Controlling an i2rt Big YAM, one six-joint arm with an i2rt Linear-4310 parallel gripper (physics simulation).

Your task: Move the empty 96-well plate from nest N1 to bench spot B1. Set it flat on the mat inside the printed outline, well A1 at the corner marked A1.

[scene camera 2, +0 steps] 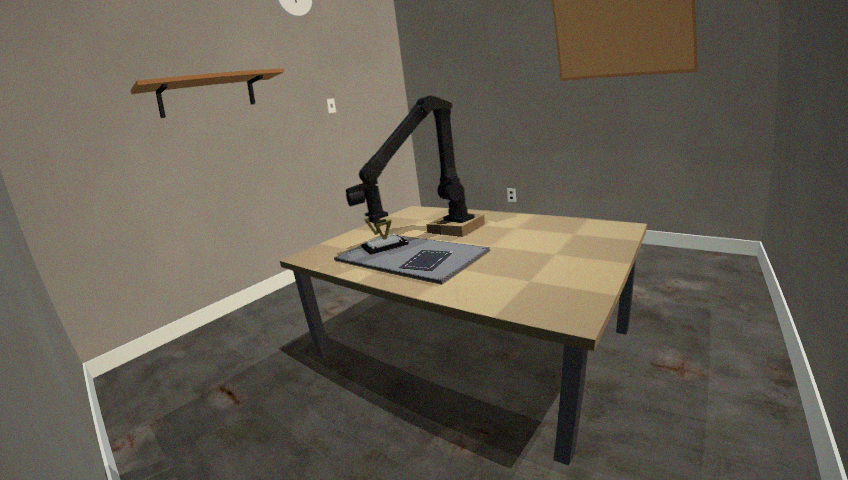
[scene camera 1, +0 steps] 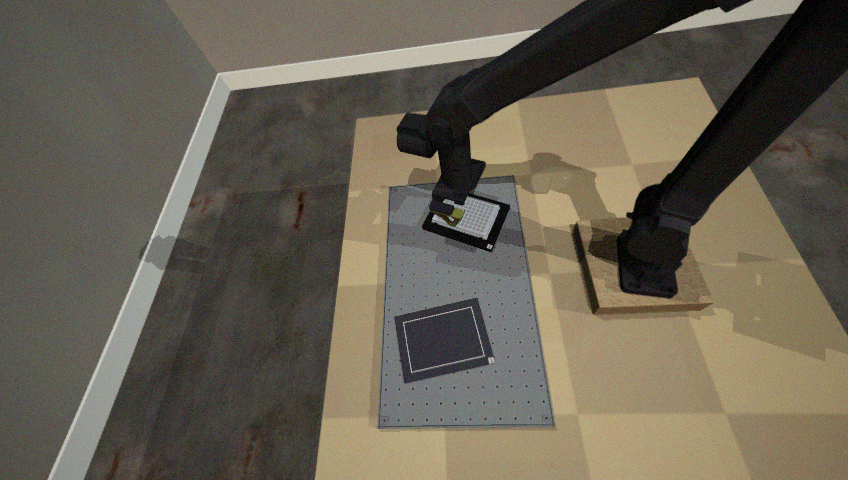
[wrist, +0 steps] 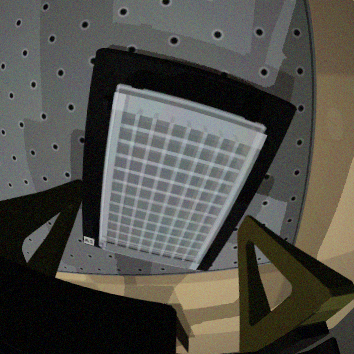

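Pixels of known places: gripper, between the fingertips: [scene camera 2: 380, 236] [scene camera 1: 460, 207] [wrist: 163, 207]; arm's base, origin of its link: [scene camera 2: 459, 219] [scene camera 1: 643, 265].
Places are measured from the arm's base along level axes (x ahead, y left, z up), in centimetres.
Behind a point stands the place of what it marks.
Note:
The white 96-well plate [scene camera 1: 479, 215] {z -1.1, x 31.3, y -8.6 cm} [scene camera 2: 385, 242] {z -0.4, x 36.0, y -5.0 cm} [wrist: 172, 185] {z -1.1, x 35.2, y -9.2 cm} sits in the black nest N1 [scene camera 1: 500, 221] {z -1.7, x 26.7, y -8.0 cm} [wrist: 105, 70] {z -1.7, x 42.3, y -5.3 cm} at the far end of the grey board. The nest's A1 tag [scene camera 1: 489, 246] {z -1.7, x 28.4, y -1.6 cm} [wrist: 89, 240] {z -1.7, x 28.4, y -1.7 cm} is at one corner. My gripper [scene camera 1: 455, 218] {z 1.1, x 35.3, y -8.8 cm} [scene camera 2: 381, 230] {z 1.1, x 35.3, y -8.8 cm} [wrist: 163, 207] {z 1.1, x 35.3, y -8.8 cm} is open and empty, pointing down above the plate. In the wrist view its fingers stand wide apart, either side of the plate's near end. The dark B1 mat [scene camera 1: 446, 336] {z -2.7, x 34.4, y 18.1 cm} [scene camera 2: 426, 259] {z -2.7, x 35.2, y 18.5 cm} lies flat on the board, with a printed white outline and an A1 tag [scene camera 1: 490, 359] {z -2.7, x 25.9, y 20.9 cm} at its lower right corner.
The grey board with holes [scene camera 1: 464, 404] {z -2.9, x 29.5, y 29.1 cm} [scene camera 2: 392, 261] {z -2.9, x 43.0, y 8.8 cm} lies on the checkered wooden table [scene camera 1: 648, 380] {z -4.2, x -0.6, y 19.6 cm} [scene camera 2: 571, 237] {z -4.2, x -12.5, y 48.5 cm}. The arm's wooden base block [scene camera 1: 606, 297] {z 0.3, x 6.7, y 7.3 cm} [scene camera 2: 473, 224] {z -1.7, x -0.9, y 7.6 cm} stands beside the board. A wall shelf [scene camera 2: 208, 78] hangs well behind the table.

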